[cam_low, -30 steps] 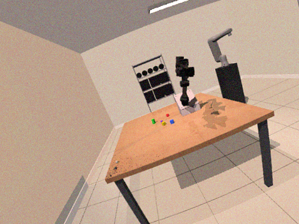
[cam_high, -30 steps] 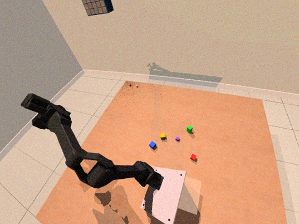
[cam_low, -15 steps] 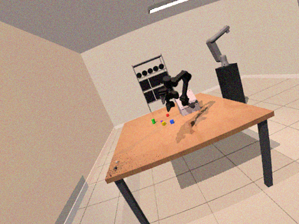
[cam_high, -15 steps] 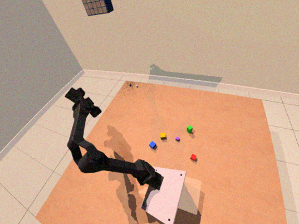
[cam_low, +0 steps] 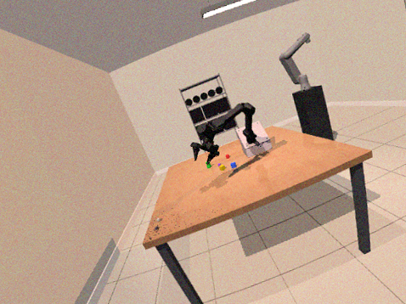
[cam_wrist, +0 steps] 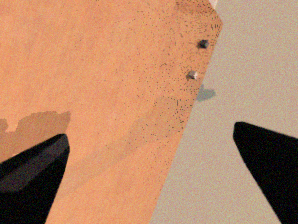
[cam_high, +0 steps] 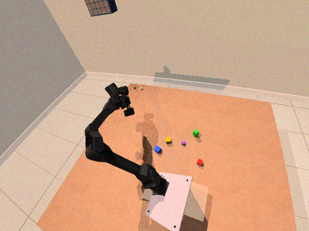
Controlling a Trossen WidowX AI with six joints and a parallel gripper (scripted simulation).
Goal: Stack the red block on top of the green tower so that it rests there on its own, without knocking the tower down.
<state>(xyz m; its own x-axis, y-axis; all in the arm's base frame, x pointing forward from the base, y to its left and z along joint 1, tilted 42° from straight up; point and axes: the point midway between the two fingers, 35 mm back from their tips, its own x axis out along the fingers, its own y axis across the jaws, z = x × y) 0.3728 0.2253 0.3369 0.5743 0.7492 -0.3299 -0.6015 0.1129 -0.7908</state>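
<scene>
Now: the red block 540 mm to the right of my gripper tip, 190 mm below it and 170 mm behind it. Round my gripper tip: yellow block 310 mm to the right, 190 mm below, 90 mm behind; blue block 270 mm to the right, 190 mm below, 180 mm behind; purple block 410 mm to the right, 200 mm below, 80 mm behind.
</scene>
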